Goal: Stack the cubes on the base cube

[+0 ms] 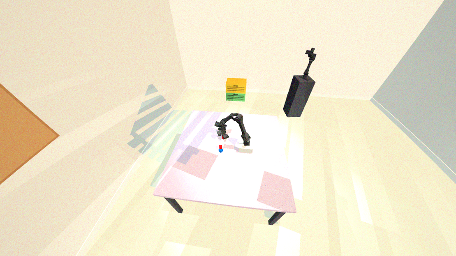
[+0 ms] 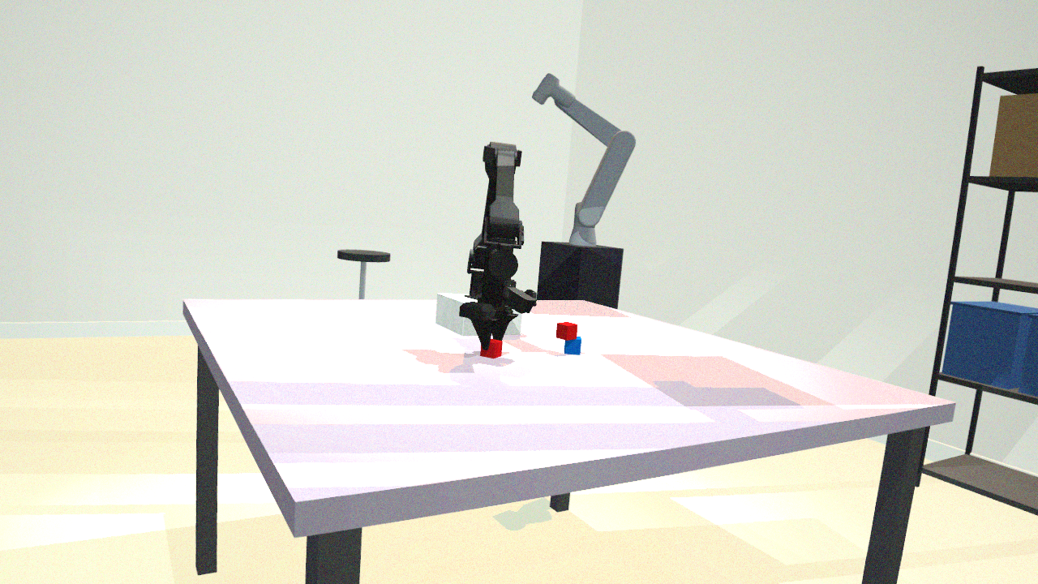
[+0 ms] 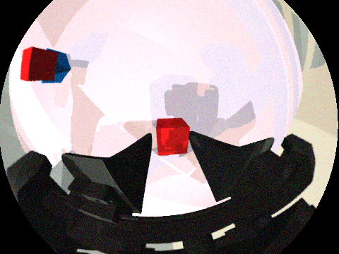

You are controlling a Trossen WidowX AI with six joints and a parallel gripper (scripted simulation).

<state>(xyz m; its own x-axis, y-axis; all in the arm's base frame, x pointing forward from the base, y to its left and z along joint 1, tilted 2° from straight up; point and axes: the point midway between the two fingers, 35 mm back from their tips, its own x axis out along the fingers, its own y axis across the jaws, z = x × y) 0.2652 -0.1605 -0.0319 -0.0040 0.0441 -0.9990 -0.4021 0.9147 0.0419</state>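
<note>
The blue cube lies 30 mm ahead of my gripper tip and 200 mm to the left of it.
</note>
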